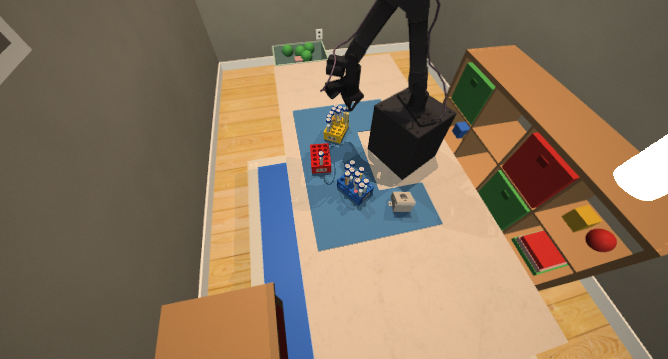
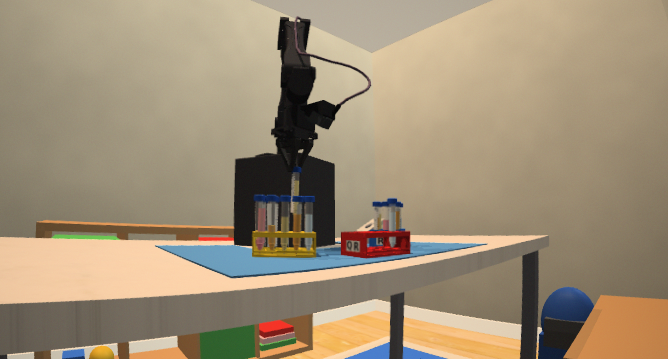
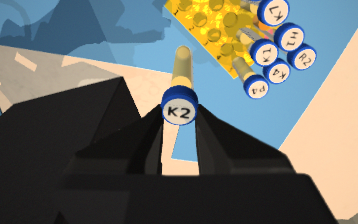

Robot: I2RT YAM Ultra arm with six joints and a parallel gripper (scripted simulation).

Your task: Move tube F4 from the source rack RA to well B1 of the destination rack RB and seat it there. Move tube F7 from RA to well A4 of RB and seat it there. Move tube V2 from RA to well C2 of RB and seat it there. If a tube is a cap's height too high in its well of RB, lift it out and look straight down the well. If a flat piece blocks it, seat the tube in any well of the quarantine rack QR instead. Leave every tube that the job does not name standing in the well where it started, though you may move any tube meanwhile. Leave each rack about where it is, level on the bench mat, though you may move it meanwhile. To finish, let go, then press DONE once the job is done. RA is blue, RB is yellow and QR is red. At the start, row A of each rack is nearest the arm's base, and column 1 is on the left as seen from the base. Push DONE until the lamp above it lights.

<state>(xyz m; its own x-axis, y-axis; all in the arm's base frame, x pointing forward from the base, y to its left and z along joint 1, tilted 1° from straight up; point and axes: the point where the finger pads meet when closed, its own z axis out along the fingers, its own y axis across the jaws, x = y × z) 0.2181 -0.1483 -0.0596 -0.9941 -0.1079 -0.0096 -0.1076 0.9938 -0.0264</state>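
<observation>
Now: hand 10 mm short of the tube and 60 mm above it. From my hand the other things lie so: red rack: 160 mm ahead, 100 mm to the left, 170 mm below; then tube R8: 90 mm ahead, 30 mm to the right, 130 mm below; then rack RB: 40 mm ahead, 50 mm to the right, 170 mm below.
</observation>
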